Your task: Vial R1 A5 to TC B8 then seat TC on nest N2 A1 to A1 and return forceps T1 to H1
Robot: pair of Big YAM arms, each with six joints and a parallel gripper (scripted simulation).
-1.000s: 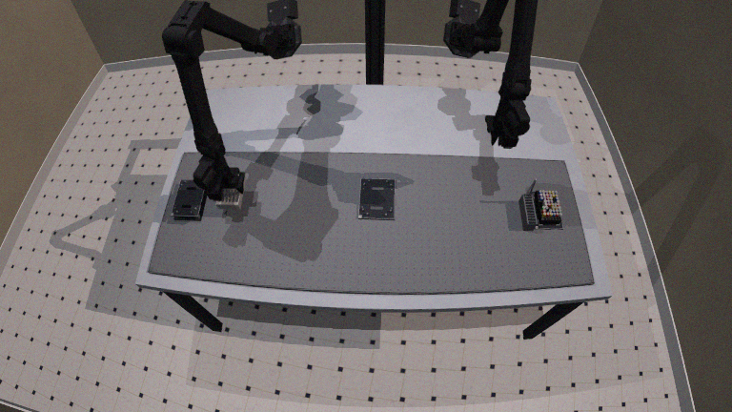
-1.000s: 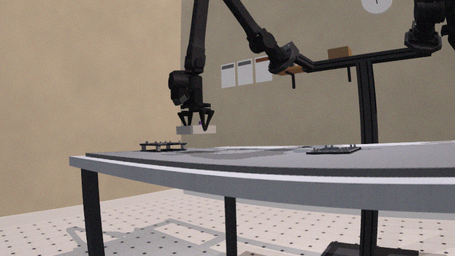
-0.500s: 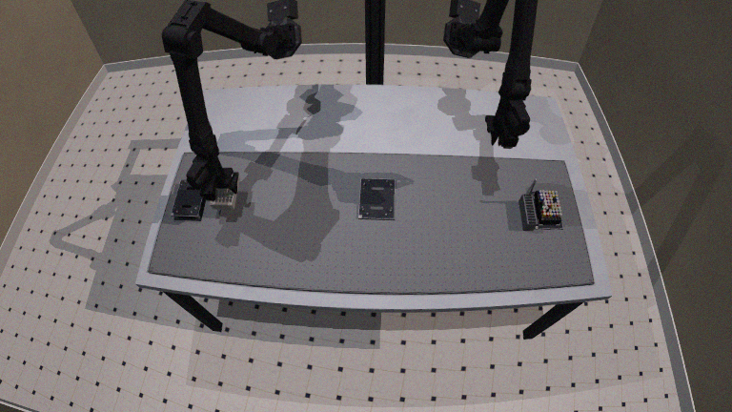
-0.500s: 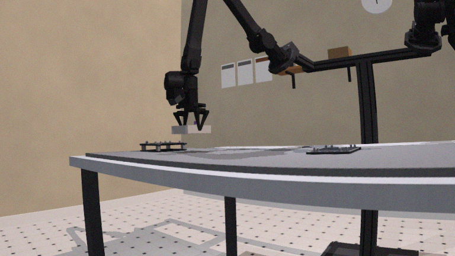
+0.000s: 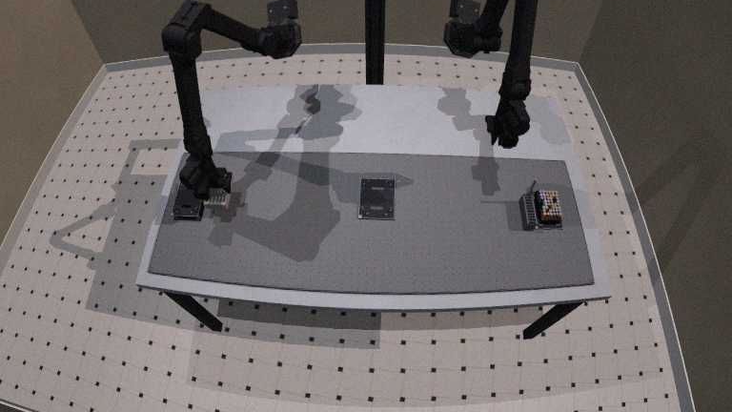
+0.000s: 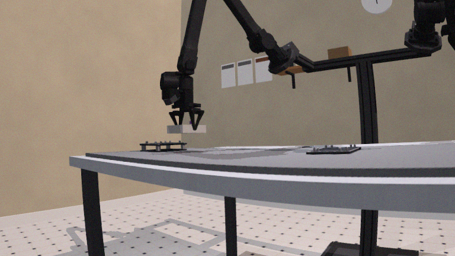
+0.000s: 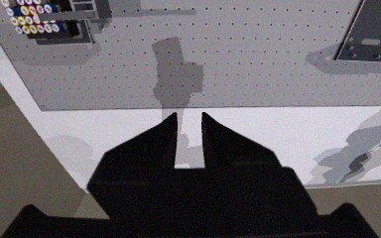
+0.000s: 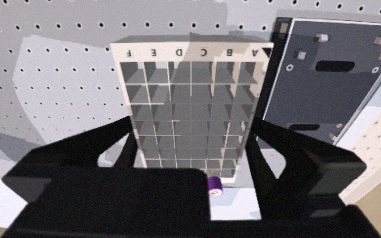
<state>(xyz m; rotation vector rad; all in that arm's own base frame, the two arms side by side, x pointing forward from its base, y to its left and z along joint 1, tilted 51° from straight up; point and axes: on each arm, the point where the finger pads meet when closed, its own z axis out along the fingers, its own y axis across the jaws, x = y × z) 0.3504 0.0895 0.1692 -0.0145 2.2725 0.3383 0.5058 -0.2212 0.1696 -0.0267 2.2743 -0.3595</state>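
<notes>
Now: the raised nest n2 1 cm behind my right hand, 15 cm to the right of it and 6 cm below it. Also, from my right hand: holder h1: 7 cm ahead, 109 cm to the left, 8 cm below; tube carrier TC: right at my right hand.
</notes>
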